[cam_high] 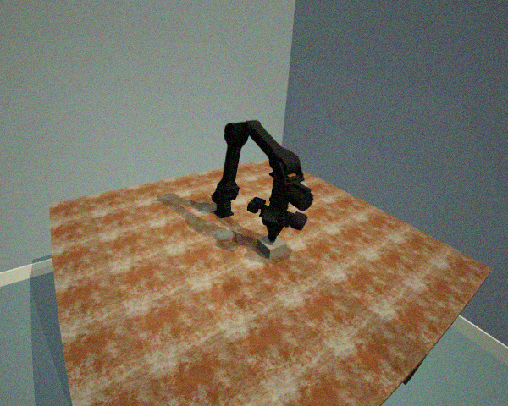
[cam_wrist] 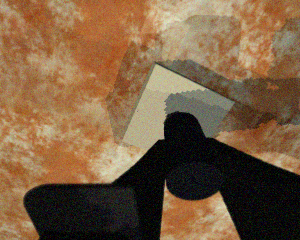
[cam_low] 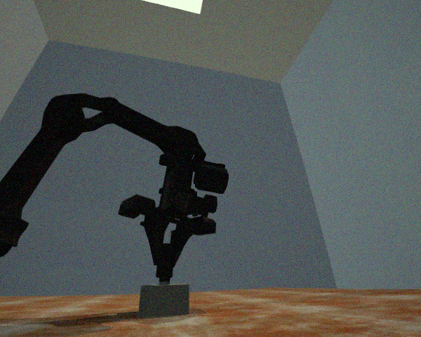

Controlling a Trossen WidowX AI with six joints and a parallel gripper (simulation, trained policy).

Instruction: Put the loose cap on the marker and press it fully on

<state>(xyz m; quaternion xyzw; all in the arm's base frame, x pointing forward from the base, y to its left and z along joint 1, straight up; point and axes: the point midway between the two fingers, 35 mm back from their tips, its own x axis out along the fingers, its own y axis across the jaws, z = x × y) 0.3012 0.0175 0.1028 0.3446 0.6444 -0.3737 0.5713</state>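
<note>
Right now my gripper tip is 1 cm below the black marker cap. The rest, counted from my gripper tip: pale holder block (5 cm below).
</note>
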